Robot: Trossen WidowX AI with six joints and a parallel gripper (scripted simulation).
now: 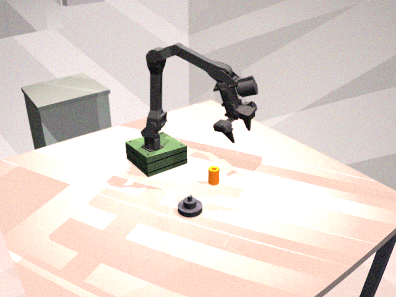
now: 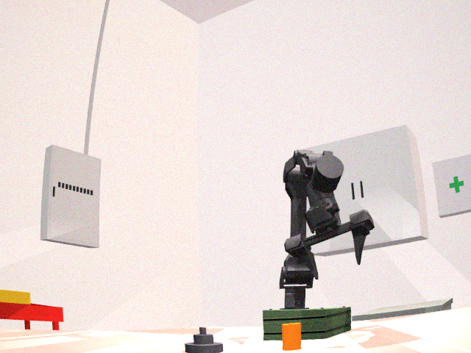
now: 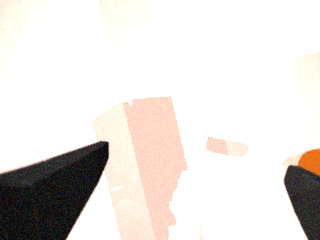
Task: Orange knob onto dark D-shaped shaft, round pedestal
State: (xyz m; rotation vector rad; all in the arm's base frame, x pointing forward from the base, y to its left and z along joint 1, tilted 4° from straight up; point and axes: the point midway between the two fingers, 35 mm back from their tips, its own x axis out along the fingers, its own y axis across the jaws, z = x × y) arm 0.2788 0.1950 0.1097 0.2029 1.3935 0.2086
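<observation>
Now: the orange knob 13 cm below my gripper tip, 12 cm to the right of it and 3 cm behind it. Round my gripper tip: pedestal: 30 cm to the right, 13 cm below, 4 cm ahead.
</observation>
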